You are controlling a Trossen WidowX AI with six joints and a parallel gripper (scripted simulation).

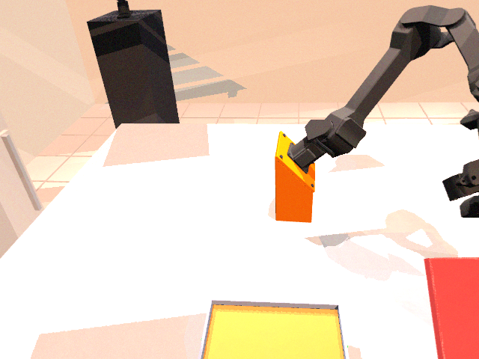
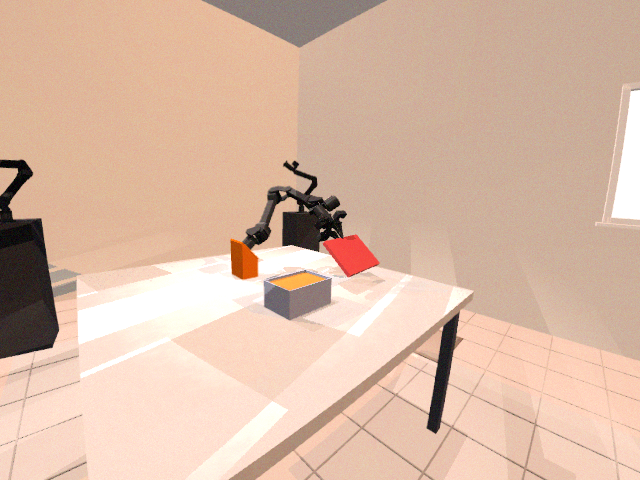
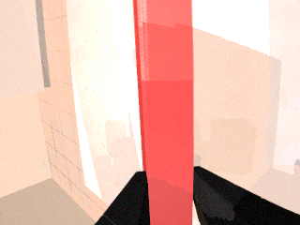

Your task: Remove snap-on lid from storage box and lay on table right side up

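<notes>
Now: gripper tip 6 cm short of the lid, 1 cm to the right of it and 5 cm above it. From my gripper tip the other things lie so: grey storage box: 12 cm ahead, 31 cm to the right, 15 cm below.
</notes>
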